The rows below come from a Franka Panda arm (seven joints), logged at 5 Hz.
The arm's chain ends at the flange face. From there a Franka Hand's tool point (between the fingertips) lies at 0.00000 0.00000 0.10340 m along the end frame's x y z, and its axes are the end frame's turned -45 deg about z.
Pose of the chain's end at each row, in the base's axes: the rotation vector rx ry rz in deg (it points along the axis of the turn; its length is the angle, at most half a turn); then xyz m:
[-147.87, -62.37, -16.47, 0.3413, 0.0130, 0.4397]
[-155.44, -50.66, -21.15, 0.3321, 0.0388, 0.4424]
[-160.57, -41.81, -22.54, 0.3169, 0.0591, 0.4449]
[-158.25, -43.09, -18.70, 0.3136, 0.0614, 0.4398]
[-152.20, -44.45, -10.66, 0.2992, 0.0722, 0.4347]
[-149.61, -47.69, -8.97, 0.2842, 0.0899, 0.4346]
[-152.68, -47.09, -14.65, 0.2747, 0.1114, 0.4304]
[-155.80, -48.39, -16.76, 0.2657, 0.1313, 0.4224]
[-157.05, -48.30, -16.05, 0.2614, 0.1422, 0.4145]
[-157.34, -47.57, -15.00, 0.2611, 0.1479, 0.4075]
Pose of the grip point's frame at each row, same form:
[-116.03, -117.54, -26.11, 0.3473, 0.0513, 0.3438]
[-128.53, -109.98, -28.90, 0.3484, 0.0723, 0.3459]
[-137.10, -103.67, -28.87, 0.3377, 0.0875, 0.3477]
[-133.76, -103.50, -26.35, 0.3287, 0.0929, 0.3425]
[-126.31, -101.48, -21.63, 0.3016, 0.1116, 0.3391]
[-122.38, -103.35, -20.79, 0.2829, 0.1313, 0.3399]
[-126.35, -104.68, -24.76, 0.2820, 0.1497, 0.3346]
[-129.03, -107.33, -25.00, 0.2770, 0.1645, 0.3251]
[-130.09, -107.60, -23.73, 0.2724, 0.1733, 0.3165]
[-130.47, -106.87, -22.72, 0.2710, 0.1786, 0.3093]

